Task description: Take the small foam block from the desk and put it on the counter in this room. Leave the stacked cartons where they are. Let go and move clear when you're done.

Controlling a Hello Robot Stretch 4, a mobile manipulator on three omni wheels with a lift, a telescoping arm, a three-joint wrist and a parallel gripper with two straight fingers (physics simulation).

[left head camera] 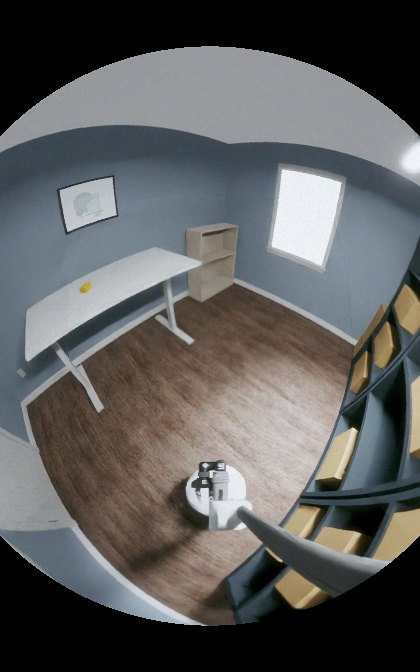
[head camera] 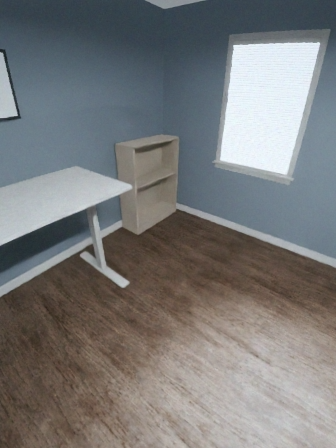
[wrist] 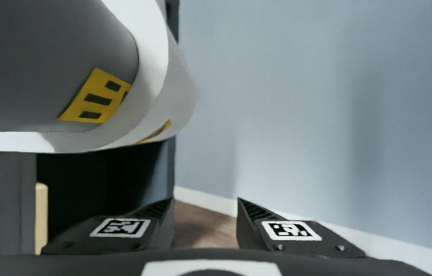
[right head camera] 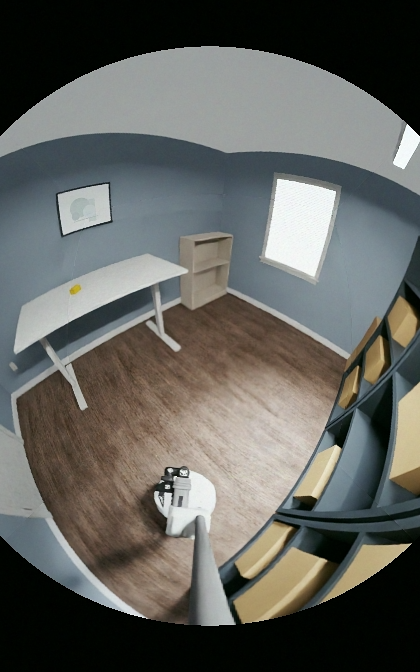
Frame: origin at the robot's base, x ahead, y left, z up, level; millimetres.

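Seen in the pictures: gripper, fingertip midpoint: (left head camera: 204, 503) (wrist: 205, 215) (right head camera: 166, 508).
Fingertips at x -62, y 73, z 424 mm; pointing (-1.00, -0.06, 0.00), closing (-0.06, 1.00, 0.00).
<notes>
A point is followed by its place in that frame.
A small yellow foam block (left head camera: 86, 287) @(x 1144, y 1044, z 951 mm) (right head camera: 75, 289) @(x 1138, y 1044, z 953 mm) lies on the white desk (head camera: 65, 192) @(x 1481, y 623, z 923 mm) (left head camera: 145, 267) @(x 1484, y 645, z 923 mm) (right head camera: 135, 272) @(x 1495, y 626, z 922 mm) along the left wall. My gripper (wrist: 205, 215) @(x -62, y 73, z 423 mm) is open, with floor and wall showing between its fingers in the wrist view. It is drawn in over my base, far from the desk. Tan cartons (left head camera: 339, 457) @(x 100, y -918, z 284 mm) (right head camera: 318, 474) @(x 108, y -925, z 271 mm) sit in compartments of a dark blue shelf unit on the right. A pale flat surface (left head camera: 30, 490) @(x -428, y 1385, z 331 mm) (right head camera: 15, 480) @(x -435, y 1376, z 264 mm) shows at the left edge; I cannot tell whether it is the counter.
A low beige bookcase (head camera: 127, 185) @(x 2413, y 322, z 618 mm) (left head camera: 195, 265) @(x 2401, y 305, z 523 mm) (right head camera: 187, 275) @(x 2401, y 305, z 504 mm) stands in the far corner beyond the desk. The desk's near leg foot (left head camera: 95, 400) (right head camera: 80, 397) reaches onto the floor. The shelf unit runs close along my right side. A wall is near the gripper in the wrist view.
</notes>
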